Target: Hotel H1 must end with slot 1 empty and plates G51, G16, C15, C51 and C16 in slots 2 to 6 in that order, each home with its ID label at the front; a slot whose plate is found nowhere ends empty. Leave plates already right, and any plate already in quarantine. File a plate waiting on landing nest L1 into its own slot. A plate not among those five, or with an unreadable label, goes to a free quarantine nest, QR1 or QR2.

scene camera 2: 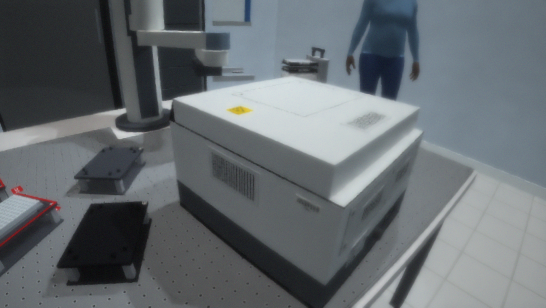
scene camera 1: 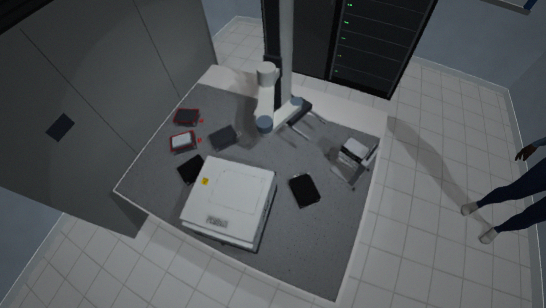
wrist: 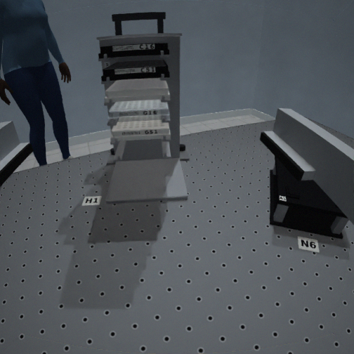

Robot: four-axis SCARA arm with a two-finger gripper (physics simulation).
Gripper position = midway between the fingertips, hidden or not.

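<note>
The gripper (scene camera 2: 248, 73) shares its picture with a white instrument (scene camera 2: 311, 243) and a black landing nest L1 (scene camera 2: 107, 229). The wrist view, for its part, shows a black nest N6 (wrist: 312, 197) and a hotel H1 (wrist: 173, 41).
</note>
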